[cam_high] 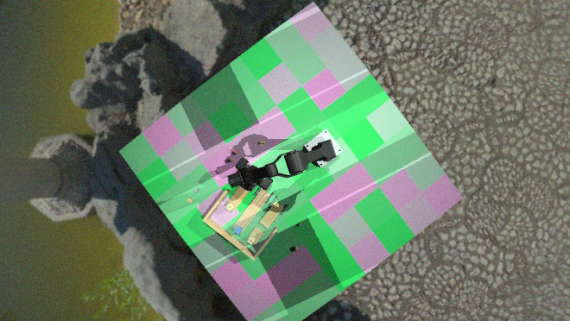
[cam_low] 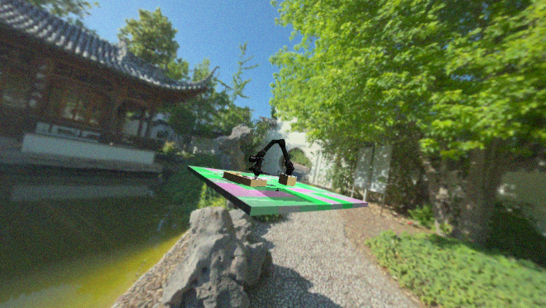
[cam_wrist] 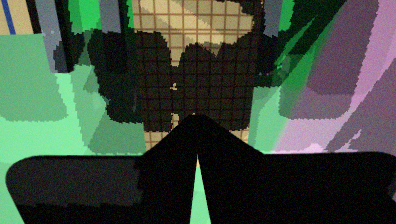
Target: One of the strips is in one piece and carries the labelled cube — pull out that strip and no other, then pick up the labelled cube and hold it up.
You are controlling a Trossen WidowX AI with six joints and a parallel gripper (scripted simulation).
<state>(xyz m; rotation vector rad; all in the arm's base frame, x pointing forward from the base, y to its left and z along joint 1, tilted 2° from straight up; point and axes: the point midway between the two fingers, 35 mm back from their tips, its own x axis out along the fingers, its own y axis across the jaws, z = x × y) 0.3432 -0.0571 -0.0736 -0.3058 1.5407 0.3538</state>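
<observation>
Right now the tan gridded strip is 90 mm ahead of my gripper tip and 40 mm to the left of it. From my gripper tip the other things lie so: white cube 140 mm ahead, 20 mm to the right.
</observation>
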